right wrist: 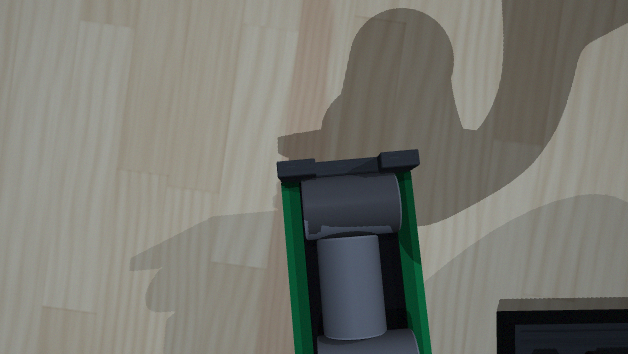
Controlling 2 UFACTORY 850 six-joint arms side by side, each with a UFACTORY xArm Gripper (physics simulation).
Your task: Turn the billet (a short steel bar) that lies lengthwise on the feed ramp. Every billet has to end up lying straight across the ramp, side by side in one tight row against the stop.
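The feed ramp (418, 300) has green side walls and a dark floor, and runs down out of the lower edge of the right wrist view. Its dark stop (347, 166) is at the top end. One billet (352, 205) lies across the ramp against the stop. The lengthwise billet (352, 287) lies along the ramp right below it, its upper end close to that billet. Part of a third billet (367, 345) lies across the ramp at the lower end of the lengthwise one. Neither gripper shows in this view.
A corner of a black tray (560, 317) shows at the lower right, beside the ramp and apart from it. Shadows of the arms fall on the wooden table (150, 100) around the ramp.
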